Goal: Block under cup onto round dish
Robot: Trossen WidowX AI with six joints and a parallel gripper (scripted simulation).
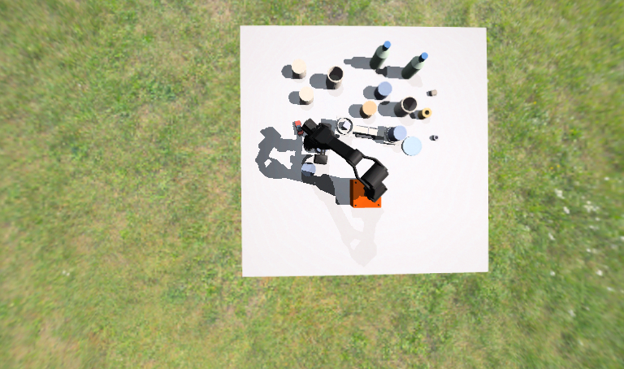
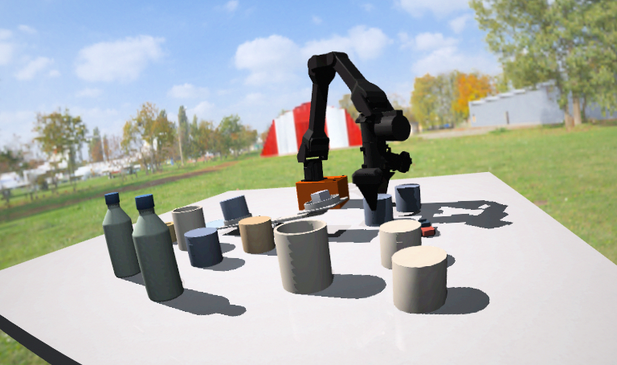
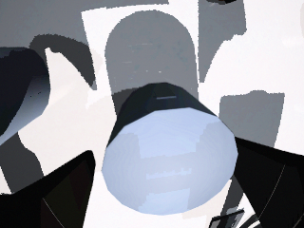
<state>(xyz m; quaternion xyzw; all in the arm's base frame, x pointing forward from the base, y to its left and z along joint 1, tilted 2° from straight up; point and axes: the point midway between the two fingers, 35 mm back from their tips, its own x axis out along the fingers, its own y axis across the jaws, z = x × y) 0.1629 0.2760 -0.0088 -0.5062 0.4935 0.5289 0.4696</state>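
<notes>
Right now my gripper tip is 120 mm short of the grey block, 90 mm to the left of it and 50 mm below it. Round my gripper tip: red toy car (80 mm ahead, 130 mm to the left, 30 mm below); dark blue cup (130 mm ahead, 370 mm to the right, 20 mm above); pale blue round dish (100 mm ahead, 460 mm to the right, 40 mm below).
</notes>
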